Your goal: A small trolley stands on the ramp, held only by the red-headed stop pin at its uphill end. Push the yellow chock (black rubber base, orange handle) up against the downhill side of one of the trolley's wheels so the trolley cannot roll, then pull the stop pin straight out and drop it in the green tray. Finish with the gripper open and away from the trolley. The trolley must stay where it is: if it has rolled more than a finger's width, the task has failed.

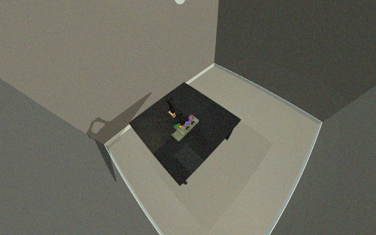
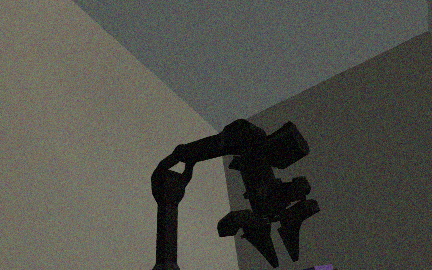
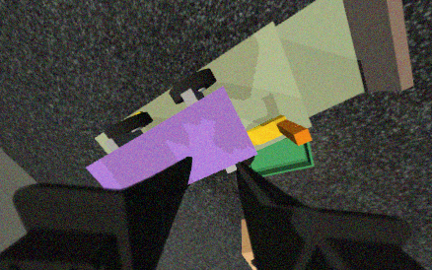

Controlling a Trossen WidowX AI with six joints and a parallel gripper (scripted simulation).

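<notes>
Right now my gripper tip is 3 cm short of the red-headed stop pin, 17 cm to the right of it and 4 cm above it. The rest, counted from my gripper tip: green tray: 12 cm behind, 3 cm to the right, 18 cm below; then purple trolley: 3 cm ahead, 5 cm to the left, 6 cm below; then yellow chock: 4 cm behind, 5 cm to the right, 9 cm below.
</notes>
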